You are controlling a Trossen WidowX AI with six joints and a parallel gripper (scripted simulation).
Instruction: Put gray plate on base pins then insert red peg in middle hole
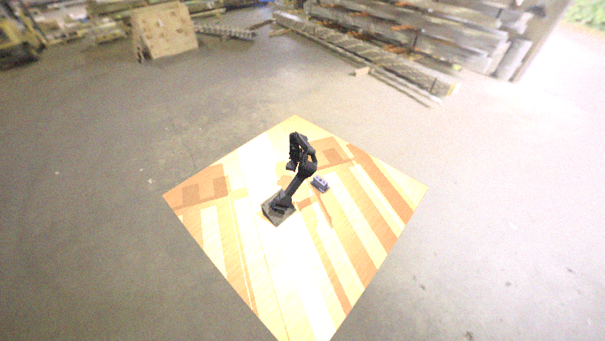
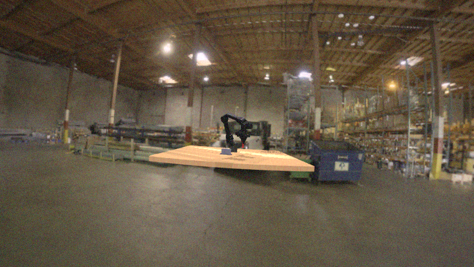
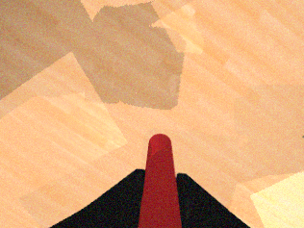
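Right now the gray plate is 70 mm ahead of my gripper tip, 170 mm to the right of it and 70 mm below it. Round my gripper tip: red peg right at my gripper tip.
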